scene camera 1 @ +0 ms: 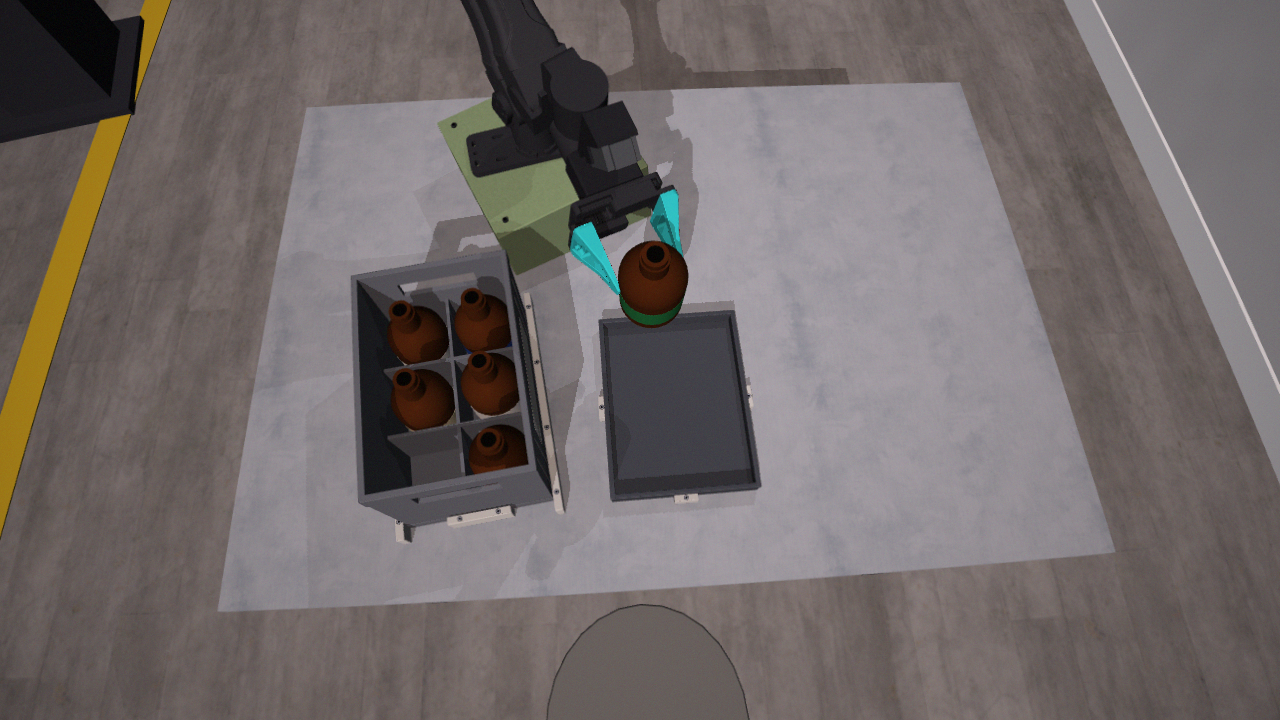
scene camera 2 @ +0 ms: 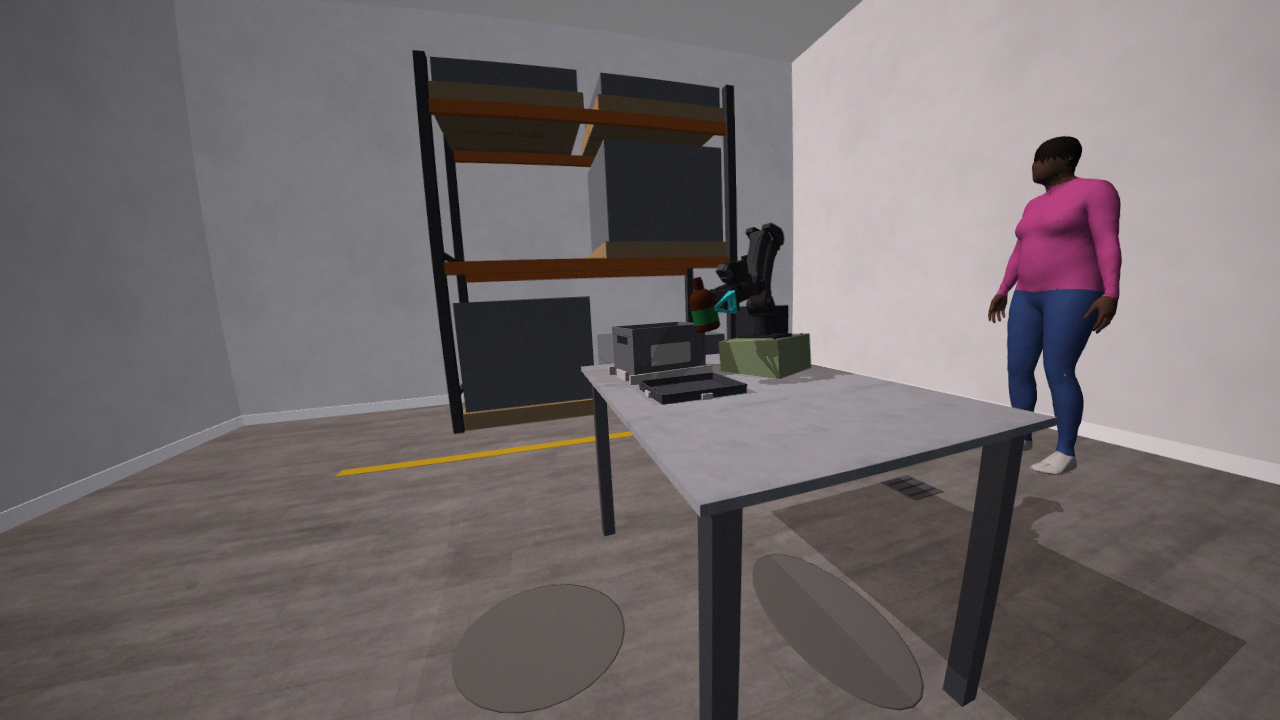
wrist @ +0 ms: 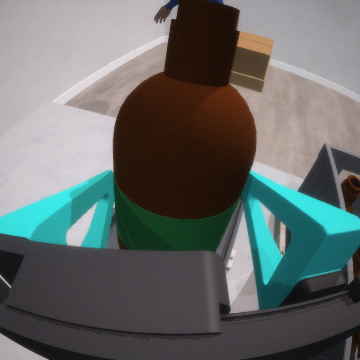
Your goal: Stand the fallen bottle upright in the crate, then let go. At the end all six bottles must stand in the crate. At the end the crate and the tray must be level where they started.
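Places are measured from the arm's base along level axes (x left, y up, z ahead), in millimetres.
Where they show: gripper, fingertip midpoint: [scene camera 2: 704, 308] [wrist: 177, 178]; arm's base, link origin: [scene camera 1: 538, 142] [scene camera 2: 764, 337].
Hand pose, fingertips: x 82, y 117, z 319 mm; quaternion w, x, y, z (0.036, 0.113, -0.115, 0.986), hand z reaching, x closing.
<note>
Each offset is from my fingertips to the top centre of the thing. "spot": to the spot under its first point. Level surfaces: height alone.
A brown bottle with a green label {dx +0, dy +92, dz +7 mm} [scene camera 1: 653, 279] [scene camera 2: 703, 308] [wrist: 185, 145] is held in the air, nearly upright with a slight tilt, neck up. My gripper [scene camera 1: 650, 268] [scene camera 2: 718, 308] [wrist: 177, 178] has its cyan fingers shut on it at both sides. It hangs above the back edge of the tray {dx +22, dy -206, dz +71 mm} [scene camera 1: 755, 447] [scene camera 2: 689, 397]. The grey crate {dx -249, dy -57, dz +20 mm} [scene camera 1: 456, 501] [scene camera 2: 633, 356] [wrist: 316, 187] stands level to the left in scene camera 1. Several brown bottles stand in its compartments; its front left compartment {spot: dx -310, dy -224, dz +70 mm} [scene camera 1: 431, 458] is empty. The held bottle's base is hidden in the wrist view.
White stop blocks {dx -255, dy -202, dz +162 mm} [scene camera 1: 480, 516] and a long white rail {dx -150, dy -202, dz +24 mm} [scene camera 1: 544, 420] edge the crate. Small white stops {dx +2, dy -217, dz +199 mm} [scene camera 1: 686, 497] sit around the tray. The green arm base [scene camera 1: 528, 192] [scene camera 2: 765, 354] stands behind the crate and tray. A person in pink [scene camera 2: 1069, 232] stands beyond the table {dy -232 mm} [scene camera 2: 859, 438].
</note>
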